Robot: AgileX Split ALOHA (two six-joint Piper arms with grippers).
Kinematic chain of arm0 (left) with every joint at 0, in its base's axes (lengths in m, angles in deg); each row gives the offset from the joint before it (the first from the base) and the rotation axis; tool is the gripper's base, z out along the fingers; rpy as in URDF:
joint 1: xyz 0 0 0.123 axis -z
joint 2: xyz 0 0 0 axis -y
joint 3: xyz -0.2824 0 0.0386 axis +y
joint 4: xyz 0.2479 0 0.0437 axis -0.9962 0 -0.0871
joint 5: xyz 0 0 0 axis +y
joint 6: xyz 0.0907 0 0.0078 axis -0.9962 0 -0.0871
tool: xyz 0 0 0 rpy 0 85 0
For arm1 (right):
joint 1: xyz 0 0 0.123 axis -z
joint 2: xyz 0 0 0 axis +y
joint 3: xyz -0.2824 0 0.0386 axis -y
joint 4: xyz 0.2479 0 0.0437 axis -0.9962 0 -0.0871
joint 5: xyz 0 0 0 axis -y
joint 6: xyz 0.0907 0 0.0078 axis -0.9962 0 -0.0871
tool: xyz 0 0 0 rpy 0 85 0
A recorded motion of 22 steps. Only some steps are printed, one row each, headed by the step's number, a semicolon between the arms.
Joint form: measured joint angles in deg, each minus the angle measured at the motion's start. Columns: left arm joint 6, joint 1, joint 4, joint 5, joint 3, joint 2; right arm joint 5, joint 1, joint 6, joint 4, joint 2, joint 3.
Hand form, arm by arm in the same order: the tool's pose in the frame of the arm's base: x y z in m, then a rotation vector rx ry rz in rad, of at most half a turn. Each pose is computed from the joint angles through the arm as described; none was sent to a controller.
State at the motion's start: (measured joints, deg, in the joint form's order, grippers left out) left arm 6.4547 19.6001 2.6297 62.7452 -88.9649 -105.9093; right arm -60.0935 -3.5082 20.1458 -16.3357 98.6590 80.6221
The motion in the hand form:
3: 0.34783 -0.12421 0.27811 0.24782 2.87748 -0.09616; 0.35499 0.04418 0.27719 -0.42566 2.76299 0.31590
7: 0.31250 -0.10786 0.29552 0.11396 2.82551 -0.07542; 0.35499 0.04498 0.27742 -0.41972 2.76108 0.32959
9: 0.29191 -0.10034 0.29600 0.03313 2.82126 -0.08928; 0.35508 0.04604 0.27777 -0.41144 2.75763 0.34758
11: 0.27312 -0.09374 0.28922 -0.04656 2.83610 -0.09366; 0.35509 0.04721 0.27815 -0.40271 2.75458 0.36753
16: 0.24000 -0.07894 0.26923 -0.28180 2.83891 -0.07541; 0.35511 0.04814 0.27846 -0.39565 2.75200 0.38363
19: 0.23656 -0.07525 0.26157 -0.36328 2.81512 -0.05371; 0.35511 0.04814 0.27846 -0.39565 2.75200 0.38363
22: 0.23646 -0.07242 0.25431 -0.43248 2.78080 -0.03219; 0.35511 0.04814 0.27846 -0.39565 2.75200 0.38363
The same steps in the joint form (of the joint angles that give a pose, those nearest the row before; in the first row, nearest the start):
3: 3.35 0.05 -2.63 1.54 2.94 4.10; 0.05 0.00 0.00 -0.13 0.00 0.00
7: 9.53 0.11 -5.37 -0.58 11.13 13.23; 0.05 0.00 0.00 -0.74 0.00 0.00
9: 12.89 0.11 -5.50 -1.68 16.33 17.76; 0.10 0.00 0.00 -1.55 0.00 0.00
11: 16.28 0.16 -5.62 -2.59 21.67 21.35; 0.10 0.00 0.00 -2.44 0.00 0.00
16: 26.81 0.16 -7.75 -5.53 32.28 27.55; 0.10 0.00 0.00 -3.16 0.00 0.00
19: 31.33 0.22 -9.84 -7.49 34.71 28.17; 0.10 0.00 0.00 -3.16 0.00 0.00
22: 35.84 0.28 -12.37 -9.86 36.57 28.17; 0.10 0.00 0.00 -3.16 0.00 0.00

